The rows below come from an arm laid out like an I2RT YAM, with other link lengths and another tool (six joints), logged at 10 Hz.
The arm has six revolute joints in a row. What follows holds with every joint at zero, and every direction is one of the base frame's. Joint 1 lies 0.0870 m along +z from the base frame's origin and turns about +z. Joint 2 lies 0.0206 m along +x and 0.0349 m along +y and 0.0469 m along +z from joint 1 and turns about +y. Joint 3 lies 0.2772 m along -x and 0.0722 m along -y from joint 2 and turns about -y. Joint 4 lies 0.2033 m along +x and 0.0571 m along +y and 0.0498 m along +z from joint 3 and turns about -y. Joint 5 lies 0.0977 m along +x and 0.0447 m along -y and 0.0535 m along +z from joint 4 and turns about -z. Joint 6 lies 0.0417 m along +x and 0.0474 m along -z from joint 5 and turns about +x. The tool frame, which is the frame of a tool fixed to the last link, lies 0.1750 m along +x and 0.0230 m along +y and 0.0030 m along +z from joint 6; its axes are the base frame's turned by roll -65.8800, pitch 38.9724 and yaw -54.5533 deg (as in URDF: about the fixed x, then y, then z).
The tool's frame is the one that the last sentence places.
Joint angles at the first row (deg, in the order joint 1, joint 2, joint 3, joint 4, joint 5, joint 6):
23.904 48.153 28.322 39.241 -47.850 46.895
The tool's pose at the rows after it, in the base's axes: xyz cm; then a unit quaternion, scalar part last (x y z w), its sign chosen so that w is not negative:
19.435, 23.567, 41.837, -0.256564, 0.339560, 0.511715, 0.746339
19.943, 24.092, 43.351, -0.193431, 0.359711, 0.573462, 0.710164
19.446, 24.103, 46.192, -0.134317, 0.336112, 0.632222, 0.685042
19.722, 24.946, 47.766, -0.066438, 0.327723, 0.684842, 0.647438
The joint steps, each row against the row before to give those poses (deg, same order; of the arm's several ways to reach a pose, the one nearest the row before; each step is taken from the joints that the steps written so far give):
0.552 1.864 -0.242 0.819 3.473 9.114
1.296 4.298 0.297 7.558 0.082 12.924
2.420 4.796 -1.265 14.699 2.189 12.739
5.113 5.786 -0.820 11.124 5.845 10.032

